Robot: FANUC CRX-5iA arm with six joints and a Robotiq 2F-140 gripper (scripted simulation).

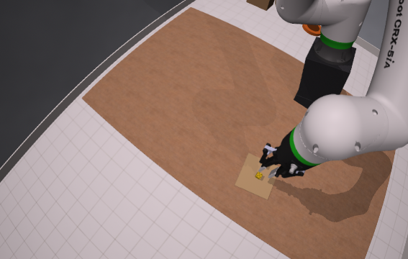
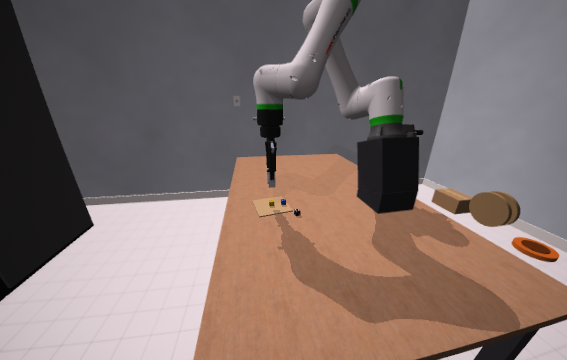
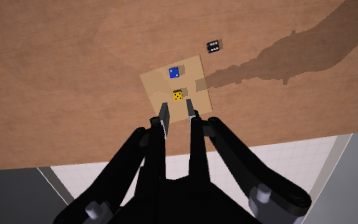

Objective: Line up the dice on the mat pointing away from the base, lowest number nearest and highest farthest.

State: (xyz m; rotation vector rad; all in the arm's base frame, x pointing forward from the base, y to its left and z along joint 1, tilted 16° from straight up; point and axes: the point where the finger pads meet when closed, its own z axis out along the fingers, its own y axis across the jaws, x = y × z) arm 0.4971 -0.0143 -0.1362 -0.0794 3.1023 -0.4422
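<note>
The black die is 12 cm below my hand, 9 cm behind it and 8 cm to the left of it. The rest, counted from my hand: blue die: 11 cm below, 5 cm behind; then yellow die: 11 cm below; then tan mat: 13 cm below.
</note>
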